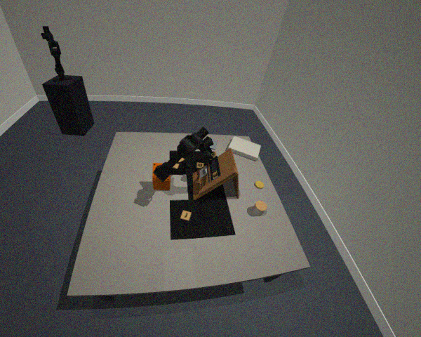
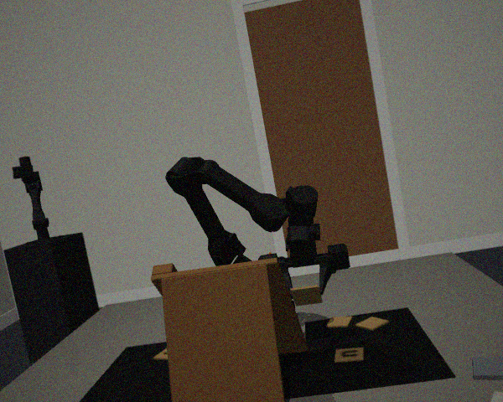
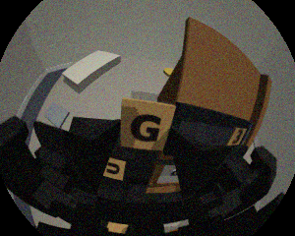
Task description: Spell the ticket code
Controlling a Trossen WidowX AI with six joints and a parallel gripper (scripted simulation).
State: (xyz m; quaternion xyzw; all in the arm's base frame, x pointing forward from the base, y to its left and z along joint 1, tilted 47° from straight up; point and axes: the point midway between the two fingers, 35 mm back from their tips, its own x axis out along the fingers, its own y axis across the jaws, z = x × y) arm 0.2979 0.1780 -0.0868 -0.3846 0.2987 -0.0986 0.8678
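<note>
The white ticket lies 90 mm to the right of my gripper tip, 80 mm below it and 50 mm behind it. From my gripper tip the other things lie so: yellow disc (390 mm ahead, 160 mm below, 90 mm to the right); black mat (170 mm below, 160 mm to the right, 130 mm behind); grey-blue card (360 mm to the left, 160 mm below, 40 mm ahead).
</note>
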